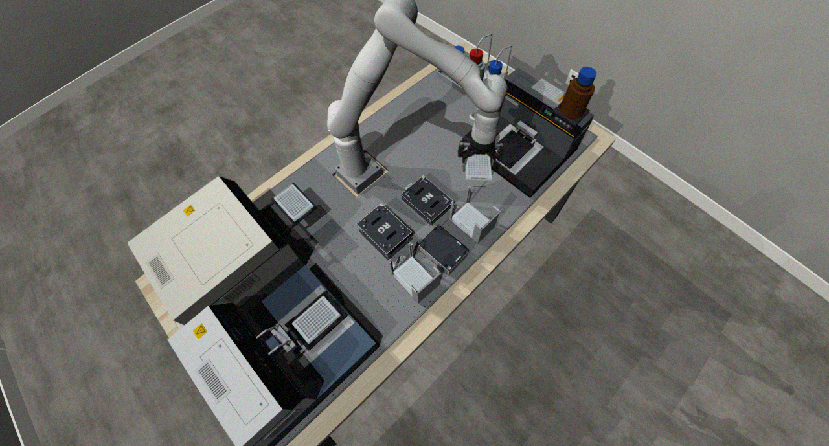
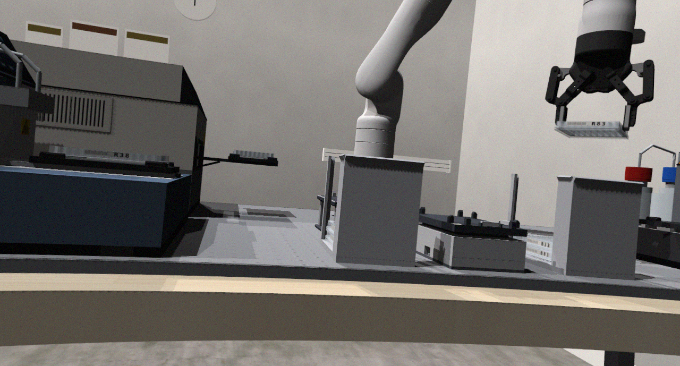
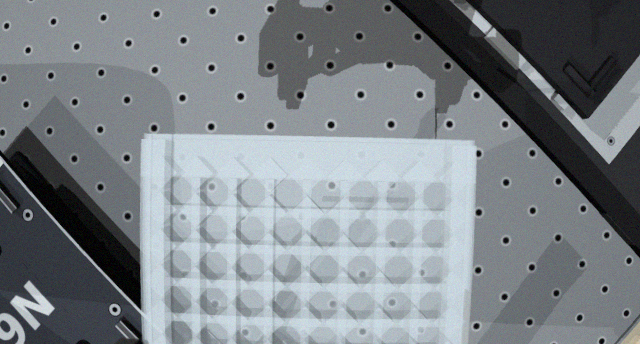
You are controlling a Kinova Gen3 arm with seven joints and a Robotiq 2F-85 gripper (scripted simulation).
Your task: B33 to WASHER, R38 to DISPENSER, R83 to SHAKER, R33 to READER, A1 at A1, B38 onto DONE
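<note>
My hand is 390 mm to the left of the plate B38, 190 mm above it and 70 mm short of it. The rest, counted from my hand: plate R83: 10 mm below; then plate B33: 190 mm below, 90 mm to the right, 80 mm ahead; then nest N6: 190 mm below, 140 mm to the right, 110 mm behind.
</note>
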